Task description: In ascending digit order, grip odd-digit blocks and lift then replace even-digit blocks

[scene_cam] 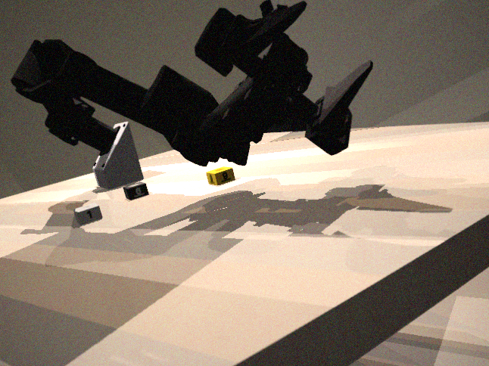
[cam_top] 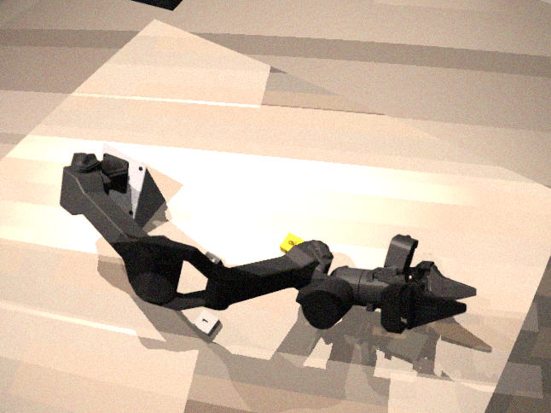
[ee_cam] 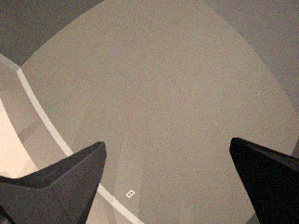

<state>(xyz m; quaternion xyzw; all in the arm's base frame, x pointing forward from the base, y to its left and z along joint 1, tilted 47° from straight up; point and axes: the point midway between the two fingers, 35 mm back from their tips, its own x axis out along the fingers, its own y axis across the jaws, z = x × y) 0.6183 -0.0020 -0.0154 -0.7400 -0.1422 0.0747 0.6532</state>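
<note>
Right now my gripper tip is 370 mm past the white block, 170 mm to the left of it and 150 mm above it. From my gripper tip the other things lie so: dark block 420 mm behind, 70 mm to the right, 150 mm below; then yellow block 300 mm behind, 30 mm to the left, 150 mm below.
</note>
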